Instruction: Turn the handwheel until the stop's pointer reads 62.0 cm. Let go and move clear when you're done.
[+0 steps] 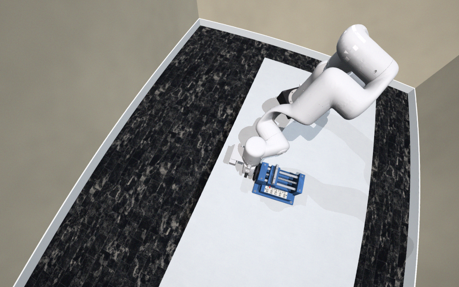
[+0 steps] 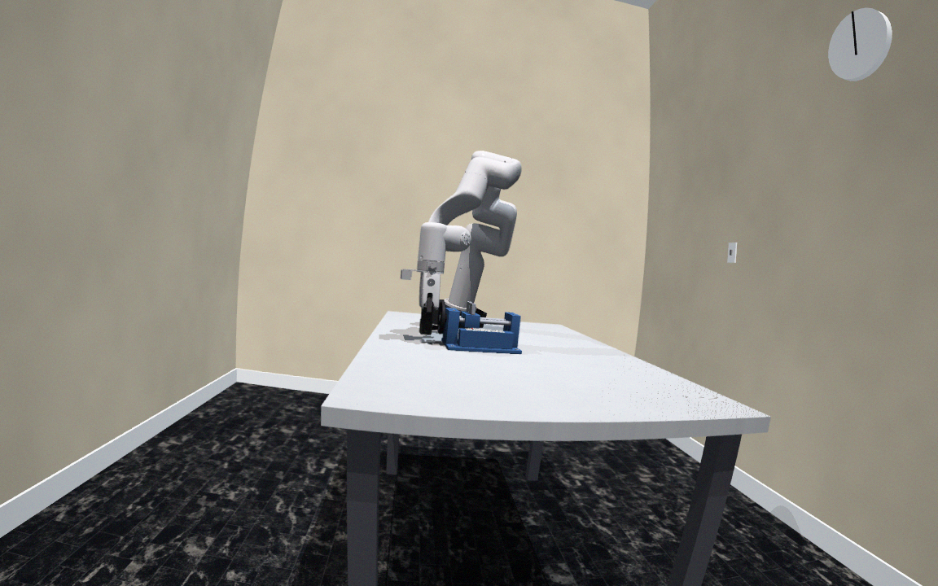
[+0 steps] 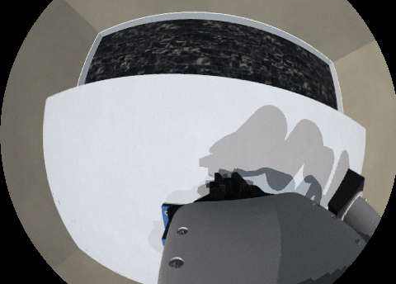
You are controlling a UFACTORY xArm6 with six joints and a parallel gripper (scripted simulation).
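Now: hand 20 mm to the right of the handwheel and 10 mm below it. Also, from my hand: stop (120 mm to the left, 40 mm above, 30 mm ahead).
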